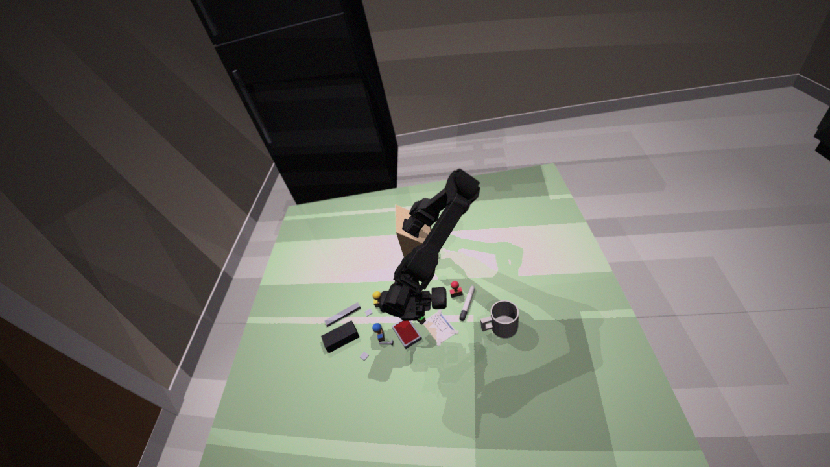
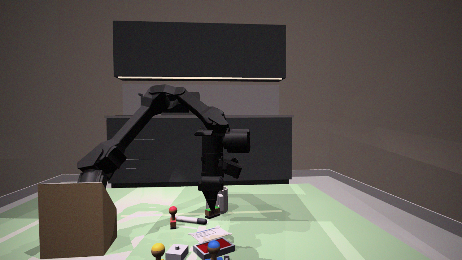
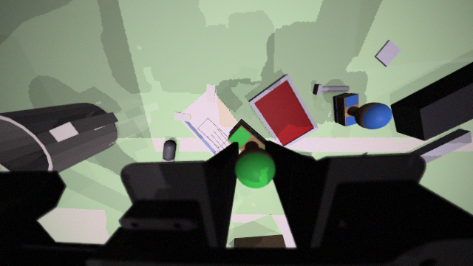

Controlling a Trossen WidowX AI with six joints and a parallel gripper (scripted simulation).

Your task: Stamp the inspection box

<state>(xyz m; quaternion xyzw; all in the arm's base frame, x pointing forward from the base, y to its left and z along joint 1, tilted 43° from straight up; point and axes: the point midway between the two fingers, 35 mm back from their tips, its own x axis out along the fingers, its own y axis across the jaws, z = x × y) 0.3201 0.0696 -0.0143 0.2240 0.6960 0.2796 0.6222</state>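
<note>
Now: the card 100 mm below my gripper tip, 50 mm to the left of it and 10 mm behind it. The rest, counted from my gripper tip: grey block: 80 mm to the right, 80 mm below, 80 mm behind; red ink pad: 90 mm below, 50 mm to the right, 10 mm ahead; green-knobbed PASS stamp: right at my gripper tip.
</note>
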